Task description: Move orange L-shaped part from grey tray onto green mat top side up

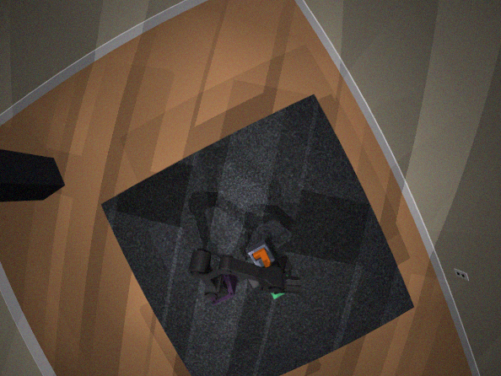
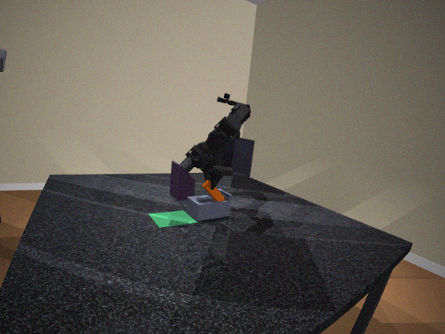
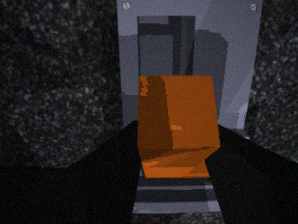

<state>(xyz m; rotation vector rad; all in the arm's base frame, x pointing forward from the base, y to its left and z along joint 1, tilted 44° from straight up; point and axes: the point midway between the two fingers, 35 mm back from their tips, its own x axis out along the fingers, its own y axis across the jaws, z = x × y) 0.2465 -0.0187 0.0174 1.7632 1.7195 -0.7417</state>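
My gripper tip is now 10 mm past the green mat, 140 mm to the left of it and 130 mm above it. Round my gripper tip: orange L-shaped part: 20 mm behind, 30 mm to the left, 30 mm below.
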